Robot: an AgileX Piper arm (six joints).
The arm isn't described. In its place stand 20 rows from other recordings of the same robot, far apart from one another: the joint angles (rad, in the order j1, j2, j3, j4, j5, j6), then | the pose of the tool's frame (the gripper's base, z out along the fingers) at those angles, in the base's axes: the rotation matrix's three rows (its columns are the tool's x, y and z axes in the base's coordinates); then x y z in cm.
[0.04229, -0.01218, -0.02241, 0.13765, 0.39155, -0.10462] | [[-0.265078 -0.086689 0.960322], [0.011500 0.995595 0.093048], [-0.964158 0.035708 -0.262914]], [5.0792 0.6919 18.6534]
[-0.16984, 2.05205, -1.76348, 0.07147, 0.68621, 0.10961] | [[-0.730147 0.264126 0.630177], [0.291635 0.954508 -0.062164], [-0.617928 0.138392 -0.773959]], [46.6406 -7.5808 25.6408]
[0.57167, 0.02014, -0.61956, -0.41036, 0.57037, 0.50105] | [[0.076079 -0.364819 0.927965], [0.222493 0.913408 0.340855], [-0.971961 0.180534 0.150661]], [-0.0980 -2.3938 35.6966]
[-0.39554, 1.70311, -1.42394, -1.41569, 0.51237, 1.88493] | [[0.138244 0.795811 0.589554], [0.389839 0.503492 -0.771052], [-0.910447 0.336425 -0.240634]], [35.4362 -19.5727 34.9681]
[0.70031, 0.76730, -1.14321, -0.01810, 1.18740, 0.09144] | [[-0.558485 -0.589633 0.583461], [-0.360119 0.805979 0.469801], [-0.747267 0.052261 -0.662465]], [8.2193 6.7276 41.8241]
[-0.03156, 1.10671, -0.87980, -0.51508, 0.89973, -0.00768] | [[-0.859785 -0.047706 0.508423], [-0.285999 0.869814 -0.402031], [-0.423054 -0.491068 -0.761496]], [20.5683 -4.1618 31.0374]
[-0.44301, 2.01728, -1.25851, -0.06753, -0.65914, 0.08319] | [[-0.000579 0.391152 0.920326], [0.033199 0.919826 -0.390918], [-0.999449 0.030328 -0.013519]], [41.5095 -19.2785 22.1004]
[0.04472, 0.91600, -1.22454, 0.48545, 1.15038, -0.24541] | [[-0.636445 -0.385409 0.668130], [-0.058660 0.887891 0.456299], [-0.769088 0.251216 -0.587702]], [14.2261 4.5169 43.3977]
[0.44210, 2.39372, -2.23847, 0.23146, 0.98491, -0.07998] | [[-0.803888 -0.468054 0.367001], [-0.326668 0.863085 0.385191], [-0.497043 0.189763 -0.846722]], [47.1736 24.2540 21.4577]
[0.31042, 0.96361, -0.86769, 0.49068, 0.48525, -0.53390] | [[-0.362374 -0.522656 0.771697], [-0.210800 0.852477 0.478379], [-0.907881 0.010678 -0.419091]], [18.5936 8.0652 35.8618]
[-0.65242, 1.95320, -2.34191, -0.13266, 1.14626, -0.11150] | [[-0.597094 0.587139 0.546577], [0.249261 0.783444 -0.569284], [-0.762461 -0.203676 -0.614141]], [33.1048 -26.6734 44.9130]
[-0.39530, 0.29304, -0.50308, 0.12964, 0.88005, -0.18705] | [[-0.533833 0.252034 0.807156], [0.110630 0.967160 -0.228828], [-0.838322 -0.032860 -0.544185]], [4.9555 -1.0852 28.6486]
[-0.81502, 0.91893, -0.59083, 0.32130, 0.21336, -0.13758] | [[-0.169298 0.725811 0.666736], [0.435661 0.661931 -0.609956], [-0.884046 0.187207 -0.428271]], [13.4833 -13.4195 29.3478]
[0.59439, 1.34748, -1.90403, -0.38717, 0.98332, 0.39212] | [[-0.291977 -0.237229 0.926538], [-0.003663 0.969021 0.246952], [-0.956418 0.068710 -0.283800]], [21.8930 11.3463 54.9200]
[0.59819, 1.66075, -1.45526, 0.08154, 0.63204, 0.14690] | [[-0.674748 -0.459519 0.577545], [-0.204620 0.868327 0.451818], [-0.709116 0.186686 -0.679928]], [31.3207 21.8744 33.1157]
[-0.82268, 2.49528, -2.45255, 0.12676, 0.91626, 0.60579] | [[0.030026 0.859033 0.511040], [0.890988 0.208724 -0.403205], [-0.453032 0.467437 -0.759121]], [38.5427 -40.1877 22.6278]
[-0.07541, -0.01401, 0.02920, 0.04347, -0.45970, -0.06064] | [[0.503137 0.102830 0.858067], [-0.059748 0.994659 -0.084165], [-0.862139 -0.008921 0.506593]], [4.3785 -0.5068 24.3725]
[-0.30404, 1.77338, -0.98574, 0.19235, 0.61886, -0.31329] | [[-0.952796 0.123805 0.277223], [0.137163 0.990117 0.029244], [-0.270862 0.065888 -0.960361]], [31.1973 -8.7311 15.9651]
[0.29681, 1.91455, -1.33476, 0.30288, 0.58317, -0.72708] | [[-0.574350 -0.704088 0.417592], [-0.644589 0.703433 0.299478], [-0.504606 -0.097170 -0.857864]], [38.5003 13.3381 19.8589]
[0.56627, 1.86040, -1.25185, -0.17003, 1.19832, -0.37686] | [[-0.522483 -0.851932 -0.034968], [-0.829783 0.517477 -0.208991], [0.196141 -0.080178 -0.977292]], [28.8845 16.6629 18.7858]
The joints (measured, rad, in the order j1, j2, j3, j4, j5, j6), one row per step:
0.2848, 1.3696, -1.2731, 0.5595, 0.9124, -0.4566
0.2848, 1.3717, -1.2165, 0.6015, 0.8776, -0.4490
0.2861, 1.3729, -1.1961, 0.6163, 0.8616, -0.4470
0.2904, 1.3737, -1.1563, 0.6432, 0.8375, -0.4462
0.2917, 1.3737, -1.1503, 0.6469, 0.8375, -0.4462
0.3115, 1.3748, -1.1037, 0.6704, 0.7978, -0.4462
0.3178, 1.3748, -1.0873, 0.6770, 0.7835, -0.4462
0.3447, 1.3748, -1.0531, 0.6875, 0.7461, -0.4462
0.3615, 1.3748, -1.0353, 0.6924, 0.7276, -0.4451
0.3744, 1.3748, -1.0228, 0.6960, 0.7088, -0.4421
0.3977, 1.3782, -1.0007, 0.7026, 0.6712, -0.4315
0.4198, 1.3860, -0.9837, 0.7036, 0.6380, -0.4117
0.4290, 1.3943, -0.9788, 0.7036, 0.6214, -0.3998
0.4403, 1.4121, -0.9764, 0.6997, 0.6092, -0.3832
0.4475, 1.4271, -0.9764, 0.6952, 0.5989, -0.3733
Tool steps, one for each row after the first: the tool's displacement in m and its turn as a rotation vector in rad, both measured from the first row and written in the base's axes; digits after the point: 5 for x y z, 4 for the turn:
-0.00010, 0.00144, -0.01473, 0.0347, 0.0444, -0.0258
-0.00008, 0.00215, -0.02004, 0.0467, 0.0576, -0.0361
-0.00137, 0.00372, -0.03037, 0.0651, 0.0855, -0.0496
-0.00198, 0.00413, -0.03205, 0.0667, 0.0924, -0.0489
-0.00477, 0.00892, -0.04408, 0.0802, 0.1137, -0.0569
-0.00583, 0.01022, -0.04827, 0.0831, 0.1201, -0.0607
-0.00942, 0.01603, -0.05688, 0.0860, 0.1269, -0.0592
-0.01189, 0.01963, -0.06142, 0.0867, 0.1317, -0.0559
-0.01338, 0.02230, -0.06440, 0.0891, 0.1318, -0.0575
-0.01534, 0.02718, -0.07048, 0.0949, 0.1349, -0.0662
-0.01646, 0.03196, -0.07662, 0.0988, 0.1438, -0.0786
-0.01578, 0.03432, -0.07990, 0.1008, 0.1497, -0.0879
-0.01417, 0.03788, -0.08549, 0.0970, 0.1664, -0.0952
-0.01232, 0.04037, -0.08968, 0.0920, 0.1754, -0.1004

